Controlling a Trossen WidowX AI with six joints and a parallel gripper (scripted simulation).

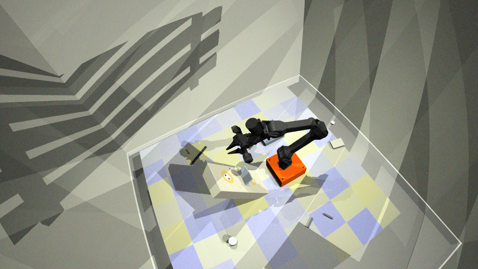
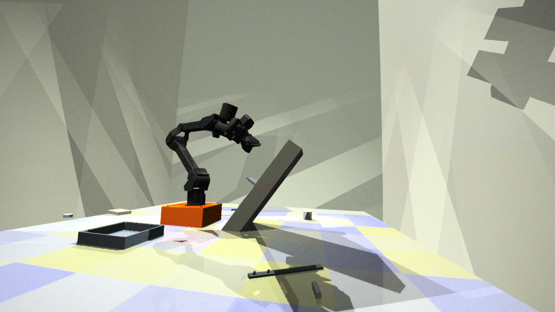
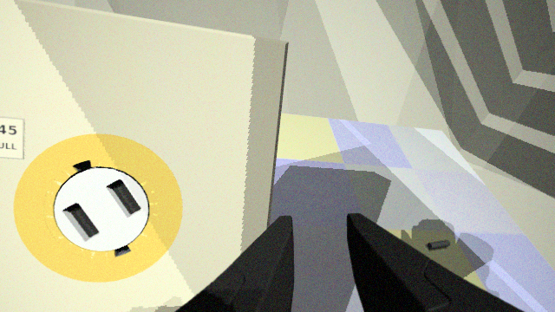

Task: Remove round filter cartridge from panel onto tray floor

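The round filter cartridge is 8 cm ahead of my gripper tip, 8 cm to the left of it and 7 cm below it. Round my gripper tip: beige slab (68 cm behind, 23 cm to the left, 32 cm below); then service panel (3 cm ahead, 9 cm to the left, 15 cm below).
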